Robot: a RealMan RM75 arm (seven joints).
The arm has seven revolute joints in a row. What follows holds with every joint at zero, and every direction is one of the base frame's. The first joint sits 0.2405 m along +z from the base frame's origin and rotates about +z. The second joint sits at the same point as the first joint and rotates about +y. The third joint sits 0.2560 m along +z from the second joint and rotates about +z. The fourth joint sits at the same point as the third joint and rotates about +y. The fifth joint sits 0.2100 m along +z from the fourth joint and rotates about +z. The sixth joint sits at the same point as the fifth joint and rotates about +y. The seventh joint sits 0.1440 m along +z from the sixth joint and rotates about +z. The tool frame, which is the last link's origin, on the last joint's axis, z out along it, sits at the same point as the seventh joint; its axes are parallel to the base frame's.
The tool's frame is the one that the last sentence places.
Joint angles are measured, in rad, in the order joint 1, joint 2, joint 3, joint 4, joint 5, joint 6, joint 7. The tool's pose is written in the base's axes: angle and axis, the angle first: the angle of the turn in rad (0 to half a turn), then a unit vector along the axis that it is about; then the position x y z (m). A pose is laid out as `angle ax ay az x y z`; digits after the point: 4 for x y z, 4 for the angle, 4 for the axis.
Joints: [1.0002, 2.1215, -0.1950, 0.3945, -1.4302, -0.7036, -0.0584]
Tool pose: 2.3976 -0.9717 0.1283 0.1985 0.1622 0.3804 -0.1585
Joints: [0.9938, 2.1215, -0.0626, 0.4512, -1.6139, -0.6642, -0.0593]
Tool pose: 2.4741 -0.9722 0.1121 0.2056 0.1442 0.3672 -0.1725
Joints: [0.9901, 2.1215, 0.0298, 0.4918, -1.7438, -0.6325, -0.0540]
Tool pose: 2.5240 -0.9720 0.0988 0.2130 0.1294 0.3591 -0.1803
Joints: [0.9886, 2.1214, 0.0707, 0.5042, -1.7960, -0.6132, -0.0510]
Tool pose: 2.5377 -0.9723 0.0945 0.2137 0.1242 0.3576 -0.1824
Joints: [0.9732, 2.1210, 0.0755, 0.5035, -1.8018, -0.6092, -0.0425]
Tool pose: 2.5357 -0.9717 0.1054 0.2114 0.1297 0.3562 -0.1823
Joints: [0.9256, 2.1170, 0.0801, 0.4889, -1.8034, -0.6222, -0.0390]
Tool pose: 2.5069 -0.9699 0.1265 0.2079 0.1482 0.3550 -0.1775
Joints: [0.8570, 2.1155, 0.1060, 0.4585, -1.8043, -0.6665, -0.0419]
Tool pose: 2.4437 -0.9638 0.1550 0.2171 0.1711 0.3552 -0.1671
